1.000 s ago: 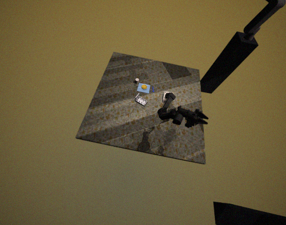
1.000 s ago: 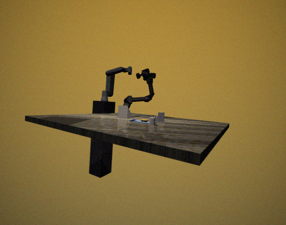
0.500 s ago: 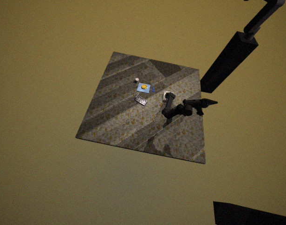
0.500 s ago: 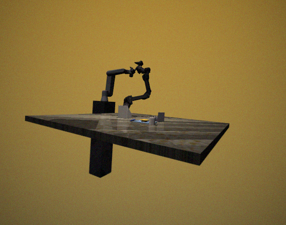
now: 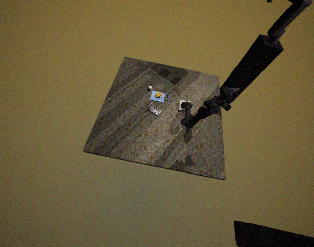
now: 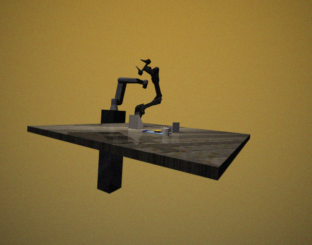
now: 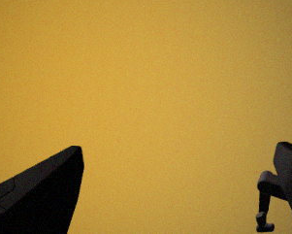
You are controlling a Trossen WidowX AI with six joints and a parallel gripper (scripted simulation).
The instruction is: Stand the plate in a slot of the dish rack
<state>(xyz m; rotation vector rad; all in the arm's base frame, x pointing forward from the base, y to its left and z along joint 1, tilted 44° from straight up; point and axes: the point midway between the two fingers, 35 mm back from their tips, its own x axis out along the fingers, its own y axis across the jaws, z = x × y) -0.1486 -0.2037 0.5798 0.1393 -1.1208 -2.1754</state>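
Now: the yellow plate 640 mm below my gripper tip, 490 mm ahead of it and 360 mm to the right of it. The rest, counted from my gripper tip: cup: 630 mm below, 590 mm ahead, 430 mm to the right; light blue mat: 660 mm below, 490 mm ahead, 350 mm to the right; dish rack: 640 mm below, 500 mm ahead, 160 mm to the right.
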